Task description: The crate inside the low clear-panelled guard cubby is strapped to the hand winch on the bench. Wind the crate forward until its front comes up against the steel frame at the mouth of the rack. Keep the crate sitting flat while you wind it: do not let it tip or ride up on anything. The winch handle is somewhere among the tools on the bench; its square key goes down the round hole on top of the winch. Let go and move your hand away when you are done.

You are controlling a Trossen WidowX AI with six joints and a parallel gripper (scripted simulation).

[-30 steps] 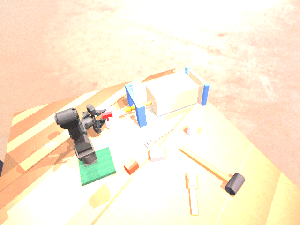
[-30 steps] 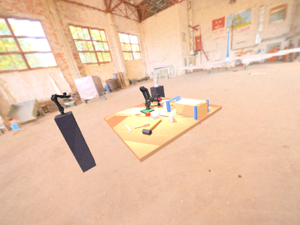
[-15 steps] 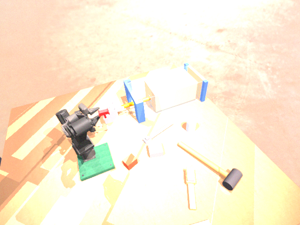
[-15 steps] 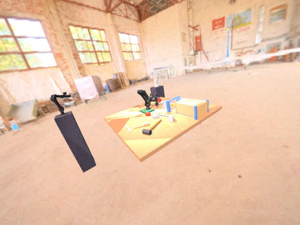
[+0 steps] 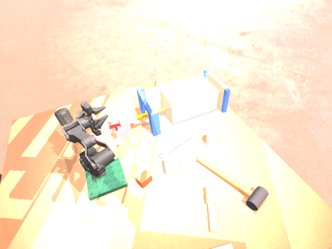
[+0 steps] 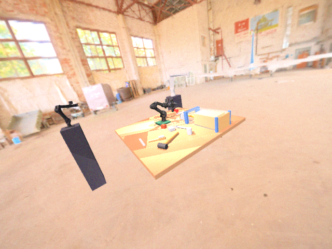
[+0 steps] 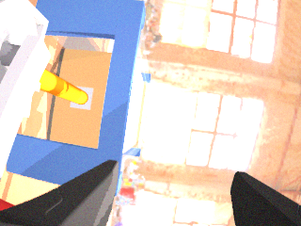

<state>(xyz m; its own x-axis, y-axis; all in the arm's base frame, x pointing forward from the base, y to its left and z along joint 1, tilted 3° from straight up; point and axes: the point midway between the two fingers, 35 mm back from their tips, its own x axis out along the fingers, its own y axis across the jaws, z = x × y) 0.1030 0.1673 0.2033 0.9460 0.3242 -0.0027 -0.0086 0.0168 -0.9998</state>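
Right now my gripper tip is 100 mm above the white crank handle, 30 mm short of it and 10 mm to the left of it. Also, from my gripper tip: blue steel frame: 210 mm ahead, 110 mm below, 50 mm to the left; hand winch: 180 mm below, 50 mm to the left, 40 mm ahead; red grip: 70 mm below, 40 mm to the right, 20 mm ahead.
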